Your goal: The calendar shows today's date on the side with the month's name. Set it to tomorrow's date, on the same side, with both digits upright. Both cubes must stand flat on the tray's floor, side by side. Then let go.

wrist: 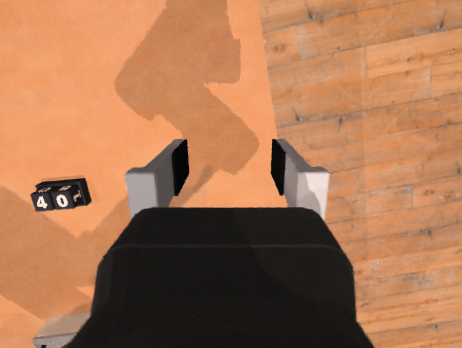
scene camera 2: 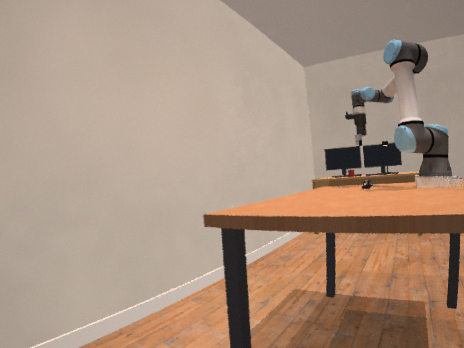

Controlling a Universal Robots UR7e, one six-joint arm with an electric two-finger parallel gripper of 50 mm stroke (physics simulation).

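Seen in the pictures: gripper, between the fingertips: (wrist: pixel 229 156) (scene camera 2: pixel 359 145); arm's base, origin of its link: (scene camera 2: pixel 435 176).
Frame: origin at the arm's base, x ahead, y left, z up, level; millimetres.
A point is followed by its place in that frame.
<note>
The calendar is a small black tray (wrist: pixel 87 189) @[x 311, y -151, z -43 mm] with two black cubes, on the table left of my gripper in the wrist view. The left cube (wrist: pixel 42 201) @[x 326, y -101, z -6 mm] shows a white 4 and the right cube (wrist: pixel 62 200) @[x 316, y -131, z -5 mm] a white 0, both upright in this view. They are side by side; whether they stand flat on the tray's floor I cannot tell. Marks on their tops and on the right cube's side are too small to read. In the scene view the calendar (scene camera 2: pixel 367 184) @[x 321, y -82, z -23 mm] is a tiny dark shape. My gripper (scene camera 2: pixel 359 141) @[x 334, y -414, z 204 mm] (wrist: pixel 229 156) @[x 334, y -414, z 204 mm] is open and empty, pointing down high above the table.
The wooden table (scene camera 2: pixel 280 207) @[x 630, y 541, z -46 mm] (wrist: pixel 65 100) @[x 446, y -193, z -46 mm] ends just right of the gripper's centre in the wrist view, with the plank floor (wrist: pixel 370 150) beyond. A grey block (wrist: pixel 62 327) @[x 96, y 21, z -13 mm] shows at lower left. Two monitors (scene camera 2: pixel 343 159) (scene camera 2: pixel 382 156) and a red cup (scene camera 2: pixel 351 173) stand behind.
</note>
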